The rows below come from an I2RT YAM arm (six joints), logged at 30 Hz.
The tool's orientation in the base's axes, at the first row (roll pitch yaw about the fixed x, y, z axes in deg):
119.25 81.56 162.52
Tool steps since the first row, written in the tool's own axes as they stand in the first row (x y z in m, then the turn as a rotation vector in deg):
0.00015 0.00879 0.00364 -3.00 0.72 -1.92
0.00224 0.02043 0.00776 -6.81 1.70 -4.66
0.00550 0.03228 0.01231 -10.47 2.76 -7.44
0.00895 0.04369 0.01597 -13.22 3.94 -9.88
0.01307 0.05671 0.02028 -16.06 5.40 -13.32
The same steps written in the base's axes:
-0.00333 0.00888 0.00072 -1.46 -0.93 3.20
-0.00852 0.02025 -0.00016 -3.57 -2.27 7.29
-0.01370 0.03211 -0.00219 -5.78 -3.57 11.24
-0.01926 0.04305 -0.00440 -7.96 -4.51 14.29
-0.02553 0.05564 -0.00712 -11.04 -5.94 17.53

